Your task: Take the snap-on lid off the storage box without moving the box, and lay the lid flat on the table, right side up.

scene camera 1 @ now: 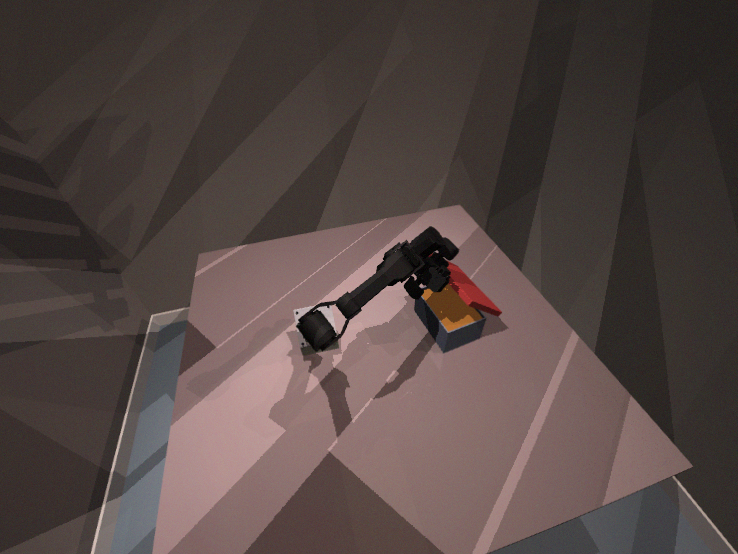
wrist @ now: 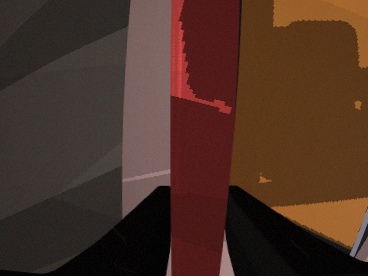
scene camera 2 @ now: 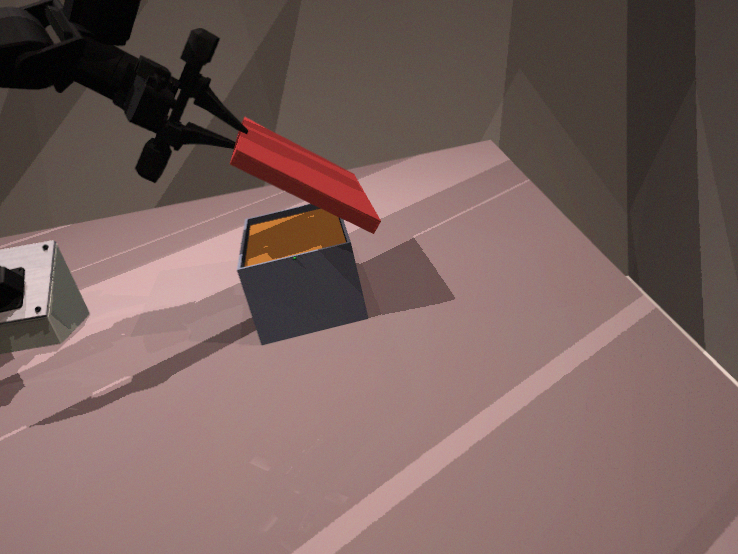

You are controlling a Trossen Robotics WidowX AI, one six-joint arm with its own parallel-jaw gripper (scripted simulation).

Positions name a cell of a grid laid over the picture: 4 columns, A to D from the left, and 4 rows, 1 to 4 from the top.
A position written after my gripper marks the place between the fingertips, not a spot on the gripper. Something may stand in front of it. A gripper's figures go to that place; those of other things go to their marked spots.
My gripper (scene camera 1: C2): 1.00 m from the lens. A red lid (scene camera 1: C3): 1.01 m from the lens.
